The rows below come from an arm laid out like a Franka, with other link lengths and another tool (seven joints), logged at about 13 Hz.
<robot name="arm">
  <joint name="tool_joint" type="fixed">
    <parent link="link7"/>
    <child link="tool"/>
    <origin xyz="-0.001 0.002 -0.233" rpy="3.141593 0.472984 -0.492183"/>
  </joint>
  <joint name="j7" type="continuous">
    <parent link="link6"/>
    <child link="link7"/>
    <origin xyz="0.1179 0 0"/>
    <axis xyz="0 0 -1"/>
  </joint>
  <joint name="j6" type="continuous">
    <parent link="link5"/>
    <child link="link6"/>
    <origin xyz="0 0 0"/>
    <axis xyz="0 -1 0"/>
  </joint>
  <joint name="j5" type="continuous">
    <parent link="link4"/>
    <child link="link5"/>
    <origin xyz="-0.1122 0 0.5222"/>
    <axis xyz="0 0 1"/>
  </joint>
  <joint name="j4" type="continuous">
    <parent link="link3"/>
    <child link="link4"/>
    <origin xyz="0.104 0 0"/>
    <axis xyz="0 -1 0"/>
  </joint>
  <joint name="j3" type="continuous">
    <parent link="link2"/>
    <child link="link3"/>
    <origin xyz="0 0 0.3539"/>
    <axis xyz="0 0 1"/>
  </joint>
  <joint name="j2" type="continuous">
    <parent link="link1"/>
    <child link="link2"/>
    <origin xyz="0 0 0"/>
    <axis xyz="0 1 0"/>
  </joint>
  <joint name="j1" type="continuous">
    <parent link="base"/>
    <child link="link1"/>
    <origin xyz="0 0 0.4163"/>
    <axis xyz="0 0 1"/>
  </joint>
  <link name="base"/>
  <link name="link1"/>
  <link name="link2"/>
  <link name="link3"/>
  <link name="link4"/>
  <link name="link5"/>
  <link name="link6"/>
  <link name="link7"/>
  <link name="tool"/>
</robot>
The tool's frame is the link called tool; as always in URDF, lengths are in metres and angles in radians. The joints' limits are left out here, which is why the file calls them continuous.
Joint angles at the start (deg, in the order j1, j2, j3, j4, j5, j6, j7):
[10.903 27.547 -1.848 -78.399 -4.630 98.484 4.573]
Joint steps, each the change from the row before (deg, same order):
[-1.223 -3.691 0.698 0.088 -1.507 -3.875 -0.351]
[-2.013 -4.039 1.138 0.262 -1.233 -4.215 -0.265]
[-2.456 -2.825 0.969 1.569 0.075 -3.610 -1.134]
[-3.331 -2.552 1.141 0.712 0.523 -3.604 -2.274]
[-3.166 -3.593 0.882 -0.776 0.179 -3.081 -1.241]
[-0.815 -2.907 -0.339 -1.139 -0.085 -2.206 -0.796]
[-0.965 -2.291 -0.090 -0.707 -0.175 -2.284 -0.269]
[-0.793 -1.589 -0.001 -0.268 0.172 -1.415 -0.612]
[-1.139 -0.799 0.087 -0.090 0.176 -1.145 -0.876]
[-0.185 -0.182 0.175 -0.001 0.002 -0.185 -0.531]
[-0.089 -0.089 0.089 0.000 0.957 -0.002 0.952]
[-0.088 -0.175 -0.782 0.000 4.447 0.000 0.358]
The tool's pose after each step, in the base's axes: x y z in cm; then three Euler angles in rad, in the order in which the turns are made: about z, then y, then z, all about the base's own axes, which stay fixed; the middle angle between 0 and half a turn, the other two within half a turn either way. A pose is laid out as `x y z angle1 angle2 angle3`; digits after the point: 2 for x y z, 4 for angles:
85.15 10.75 45.24 0.3237 2.5934 3.0247
83.27 8.39 50.91 0.3492 2.5983 3.0293
81.85 5.86 56.13 0.3287 2.6077 2.9963
79.92 2.60 59.92 0.2999 2.5937 2.9641
77.20 -0.67 63.56 0.2906 2.5858 2.9318
74.85 -2.22 65.90 0.2996 2.5777 2.9290
72.70 -3.63 67.80 0.3117 2.5663 2.9208
71.25 -4.51 69.32 0.3062 2.5629 2.9103
70.26 -5.70 70.05 0.3004 2.5529 2.9003
70.09 -5.70 70.24 0.2980 2.5516 2.9069
70.07 -5.27 70.31 0.2723 2.5518 2.8716
70.02 -4.32 70.43 0.1426 2.5343 2.7544

